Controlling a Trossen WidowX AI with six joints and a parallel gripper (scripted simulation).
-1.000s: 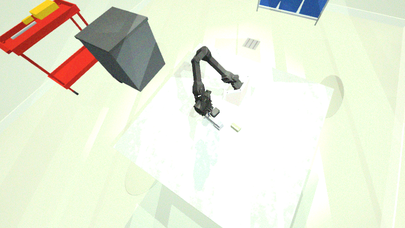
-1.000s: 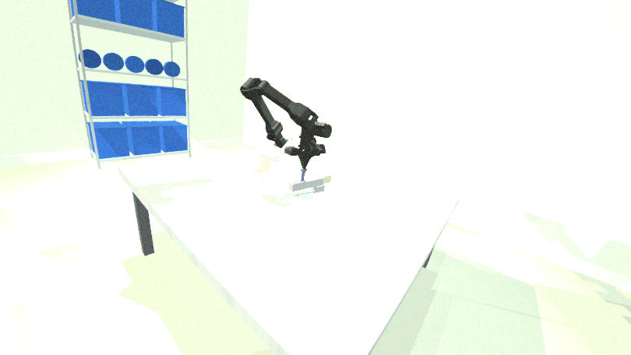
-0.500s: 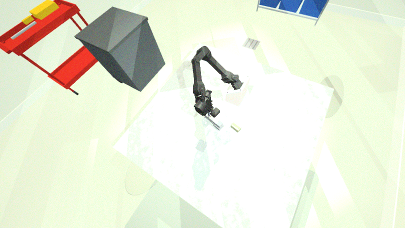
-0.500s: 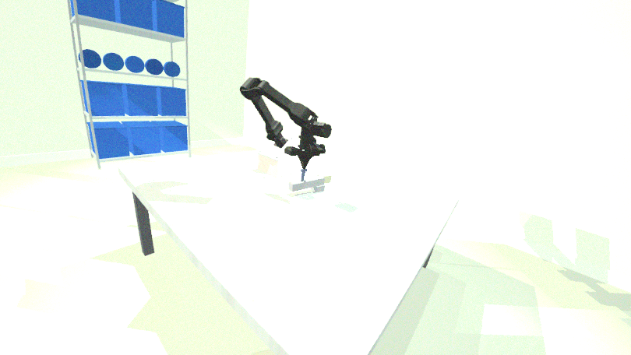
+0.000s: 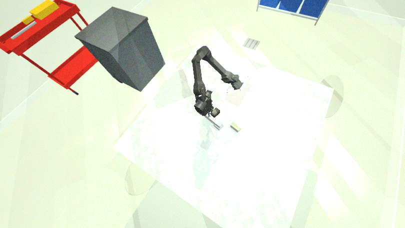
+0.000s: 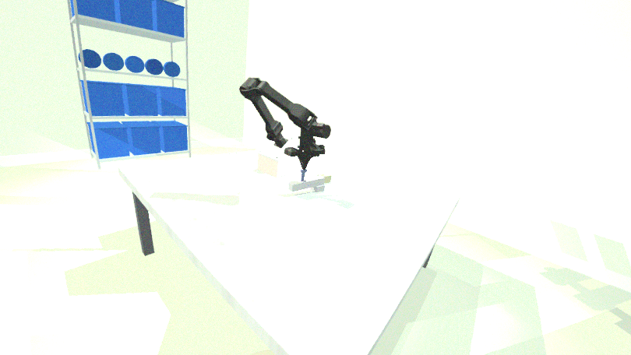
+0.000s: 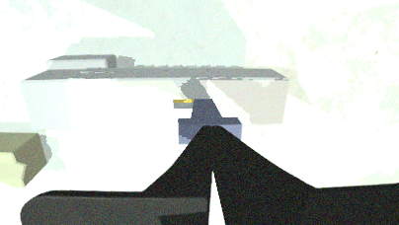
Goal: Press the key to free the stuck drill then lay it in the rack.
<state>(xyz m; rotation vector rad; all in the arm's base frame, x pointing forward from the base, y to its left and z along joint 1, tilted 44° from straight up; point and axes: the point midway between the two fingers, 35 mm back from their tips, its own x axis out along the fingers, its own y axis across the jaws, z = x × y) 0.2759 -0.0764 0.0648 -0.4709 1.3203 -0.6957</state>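
Right now the small blue key is 30 mm below my gripper tip. From my gripper tip the other things lie so: drill (10 mm ahead, 60 mm to the left, 70 mm below); then pale holder block (40 mm to the left, 80 mm below); then olive block (40 mm behind, 220 mm to the left, 100 mm below).
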